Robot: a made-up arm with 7 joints.
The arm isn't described. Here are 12 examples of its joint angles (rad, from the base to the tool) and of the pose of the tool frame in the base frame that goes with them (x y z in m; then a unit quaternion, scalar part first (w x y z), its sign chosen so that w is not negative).
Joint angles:
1: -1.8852 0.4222 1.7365 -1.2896 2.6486 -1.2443 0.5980
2: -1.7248 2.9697 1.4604 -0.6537 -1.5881 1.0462 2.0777
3: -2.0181 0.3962 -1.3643 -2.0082 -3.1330 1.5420 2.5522
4: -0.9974 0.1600 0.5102 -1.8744 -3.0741 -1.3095 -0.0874
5: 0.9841 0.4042 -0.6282 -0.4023 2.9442 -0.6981 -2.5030
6: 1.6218 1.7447 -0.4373 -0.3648 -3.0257 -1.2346 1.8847
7: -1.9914 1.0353 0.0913 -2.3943 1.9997 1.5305 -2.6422
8: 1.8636 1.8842 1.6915 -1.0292 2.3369 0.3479 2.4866
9: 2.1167 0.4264 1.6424 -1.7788 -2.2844 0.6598 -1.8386
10: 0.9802 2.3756 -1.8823 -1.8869 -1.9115 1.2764 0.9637
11: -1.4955 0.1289 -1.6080 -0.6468 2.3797 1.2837 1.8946
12: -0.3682 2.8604 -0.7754 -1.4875 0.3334 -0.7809 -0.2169
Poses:
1: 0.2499 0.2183 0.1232 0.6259 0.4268 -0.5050 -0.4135
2: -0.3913 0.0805 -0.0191 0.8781 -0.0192 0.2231 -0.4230
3: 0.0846 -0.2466 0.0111 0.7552 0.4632 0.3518 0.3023
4: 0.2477 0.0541 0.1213 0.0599 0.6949 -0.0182 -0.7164
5: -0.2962 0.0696 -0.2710 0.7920 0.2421 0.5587 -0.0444
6: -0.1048 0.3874 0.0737 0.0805 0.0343 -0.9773 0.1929
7: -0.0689 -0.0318 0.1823 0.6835 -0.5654 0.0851 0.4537
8: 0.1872 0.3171 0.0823 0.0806 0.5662 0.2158 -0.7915
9: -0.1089 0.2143 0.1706 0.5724 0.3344 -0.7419 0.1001
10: -0.1673 0.2165 0.0558 0.3854 0.0240 0.0928 -0.9177
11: 0.3367 -0.1910 -0.1019 0.7745 -0.0379 0.2802 0.5659
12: 0.1344 0.2074 0.2222 0.2916 0.5291 -0.1429 -0.7840
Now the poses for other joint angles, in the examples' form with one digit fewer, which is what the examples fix.
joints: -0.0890 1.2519 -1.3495 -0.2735 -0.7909 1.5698 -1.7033
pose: 0.038 0.367 -0.176 0.246 -0.073 -0.935 0.244
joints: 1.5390 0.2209 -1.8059 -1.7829 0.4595 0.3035 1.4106
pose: -0.127 -0.263 -0.038 0.426 -0.461 0.546 0.555
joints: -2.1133 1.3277 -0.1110 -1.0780 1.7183 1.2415 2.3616
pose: 0.058 0.135 0.343 0.421 -0.842 -0.011 0.337
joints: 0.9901 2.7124 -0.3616 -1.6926 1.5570 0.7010 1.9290
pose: 0.182 0.231 -0.086 0.681 0.459 -0.152 0.550
